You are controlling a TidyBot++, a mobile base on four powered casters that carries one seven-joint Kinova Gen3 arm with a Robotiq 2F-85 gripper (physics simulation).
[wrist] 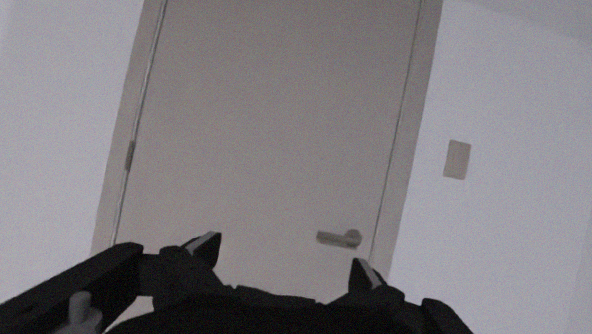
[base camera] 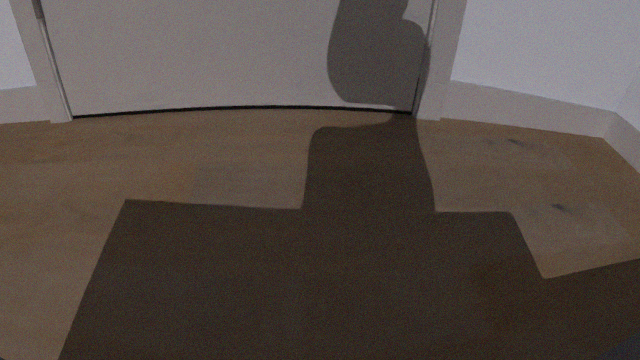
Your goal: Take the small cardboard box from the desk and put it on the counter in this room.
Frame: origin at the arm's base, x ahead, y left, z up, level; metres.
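Seen in the pictures: gripper, between the fingertips: [wrist: 284,260].
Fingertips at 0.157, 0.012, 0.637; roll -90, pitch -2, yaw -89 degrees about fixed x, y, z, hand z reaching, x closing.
A point is followed by its place in that frame, as x, y, z.
My gripper [wrist: 284,260] @(0.157, 0.012, 0.637) is open and empty, its two black fingers wide apart at the bottom of the wrist view, with a door behind them. The small cardboard box, the desk and the counter do not show in either view.
A closed grey door [base camera: 200,55] @(0.706, 0.195, -0.273) [wrist: 270,125] @(0.709, 0.144, 0.804) stands ahead, with a lever handle [wrist: 340,238] @(0.672, -0.119, 0.530) at its lower right in the wrist view. A wall plate [wrist: 457,159] @(0.748, -0.437, 0.824) is right of the frame. White walls flank the door. The robot's shadow [base camera: 300,280] @(0.332, -0.004, -0.396) lies on the wooden floor [base camera: 240,160] @(0.548, 0.092, -0.396).
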